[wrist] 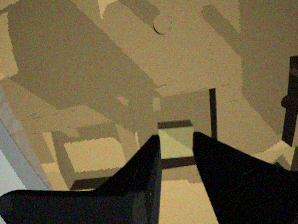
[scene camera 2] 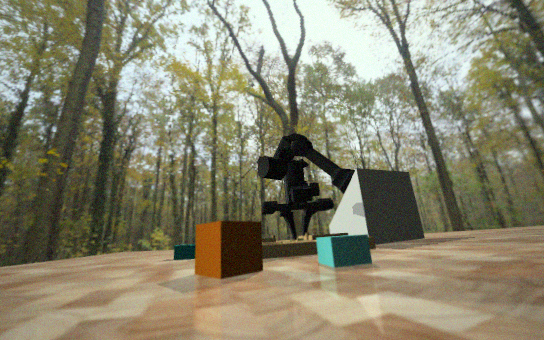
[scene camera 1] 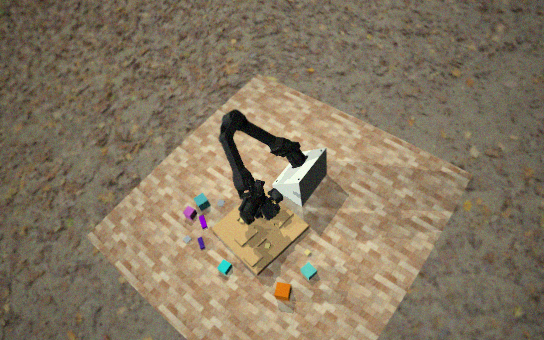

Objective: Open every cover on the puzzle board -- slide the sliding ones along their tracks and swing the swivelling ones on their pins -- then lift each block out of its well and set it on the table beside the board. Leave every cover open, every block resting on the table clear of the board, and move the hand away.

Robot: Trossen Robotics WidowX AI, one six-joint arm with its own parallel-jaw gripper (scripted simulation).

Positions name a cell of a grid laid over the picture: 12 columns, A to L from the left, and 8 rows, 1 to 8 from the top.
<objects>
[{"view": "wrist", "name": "my gripper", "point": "H6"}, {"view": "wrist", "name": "tan puzzle board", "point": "J3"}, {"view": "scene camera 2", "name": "my gripper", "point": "G6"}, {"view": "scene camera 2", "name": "orange cube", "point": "E6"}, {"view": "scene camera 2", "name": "teal block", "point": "H6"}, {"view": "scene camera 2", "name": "tan puzzle board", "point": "G6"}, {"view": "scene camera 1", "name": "tan puzzle board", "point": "G6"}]
</objects>
